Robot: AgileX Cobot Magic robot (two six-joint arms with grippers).
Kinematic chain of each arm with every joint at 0, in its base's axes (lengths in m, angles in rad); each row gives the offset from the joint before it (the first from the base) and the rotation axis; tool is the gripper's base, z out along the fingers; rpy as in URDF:
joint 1: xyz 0 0 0.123 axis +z
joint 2: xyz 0 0 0 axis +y
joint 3: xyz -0.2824 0 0.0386 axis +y
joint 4: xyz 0.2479 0 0.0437 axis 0.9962 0 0.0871
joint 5: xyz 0 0 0 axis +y
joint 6: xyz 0.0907 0 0.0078 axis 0.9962 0 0.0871
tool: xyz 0 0 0 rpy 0 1.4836 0
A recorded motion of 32 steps. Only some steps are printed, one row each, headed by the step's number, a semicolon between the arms.
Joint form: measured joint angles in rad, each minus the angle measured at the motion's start. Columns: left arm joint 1, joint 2, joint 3, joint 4, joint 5, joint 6; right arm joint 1, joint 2, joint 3, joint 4, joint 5, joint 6.
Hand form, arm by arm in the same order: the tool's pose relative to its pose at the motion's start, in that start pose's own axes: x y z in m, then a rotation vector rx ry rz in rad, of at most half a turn. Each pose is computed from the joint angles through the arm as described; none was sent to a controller.
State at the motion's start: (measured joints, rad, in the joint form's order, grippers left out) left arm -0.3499 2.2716 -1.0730 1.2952 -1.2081 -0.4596; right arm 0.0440 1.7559 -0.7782 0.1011 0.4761 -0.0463
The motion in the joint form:
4: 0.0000 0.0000 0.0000 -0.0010 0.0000 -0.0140; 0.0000 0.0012 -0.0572 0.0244 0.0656 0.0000
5: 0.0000 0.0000 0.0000 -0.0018 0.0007 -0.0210; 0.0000 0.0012 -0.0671 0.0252 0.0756 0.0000
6: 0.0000 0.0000 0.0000 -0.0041 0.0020 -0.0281; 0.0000 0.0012 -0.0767 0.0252 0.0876 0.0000
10: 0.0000 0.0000 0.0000 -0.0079 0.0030 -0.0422; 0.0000 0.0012 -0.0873 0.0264 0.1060 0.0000
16: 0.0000 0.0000 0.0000 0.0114 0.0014 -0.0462; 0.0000 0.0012 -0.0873 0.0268 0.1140 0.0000
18: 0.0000 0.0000 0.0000 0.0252 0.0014 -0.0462; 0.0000 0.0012 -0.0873 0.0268 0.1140 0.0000
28: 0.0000 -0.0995 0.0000 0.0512 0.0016 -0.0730; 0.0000 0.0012 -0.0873 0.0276 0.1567 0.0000
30: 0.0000 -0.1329 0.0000 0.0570 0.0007 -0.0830; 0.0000 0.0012 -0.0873 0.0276 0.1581 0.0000
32: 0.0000 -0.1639 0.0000 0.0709 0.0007 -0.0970; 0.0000 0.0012 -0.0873 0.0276 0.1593 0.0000
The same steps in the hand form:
4: 0.0000 0.0001 0.0000 -0.0008 -0.0004 -0.0144; -0.0112 0.0025 -0.0077 -0.0179 0.0091 0.0182
5: 0.0000 0.0002 0.0000 -0.0018 -0.0001 -0.0216; -0.0132 0.0028 -0.0091 -0.0193 0.0092 0.0183
6: 0.0000 0.0004 0.0000 -0.0043 0.0000 -0.0296; -0.0149 0.0031 -0.0106 -0.0205 0.0116 0.0176
10: -0.0001 0.0007 0.0000 -0.0079 -0.0008 -0.0450; -0.0163 0.0034 -0.0122 -0.0227 0.0194 0.0178
16: 0.0005 -0.0008 0.0000 0.0088 0.0062 -0.0421; -0.0156 0.0035 -0.0122 -0.0234 0.0274 0.0181
18: 0.0011 -0.0019 0.0000 0.0202 0.0122 -0.0372; -0.0156 0.0035 -0.0122 -0.0234 0.0274 0.0181
28: -0.0347 -0.0017 -0.0068 0.0229 -0.0138 0.0353; -0.0117 0.0038 -0.0124 -0.0262 0.0700 0.0183
30: -0.0468 -0.0023 -0.0093 0.0218 -0.0243 0.0577; -0.0116 0.0038 -0.0124 -0.0263 0.0714 0.0182
32: -0.0575 -0.0036 -0.0119 0.0270 -0.0288 0.0770; -0.0115 0.0038 -0.0124 -0.0263 0.0726 0.0182

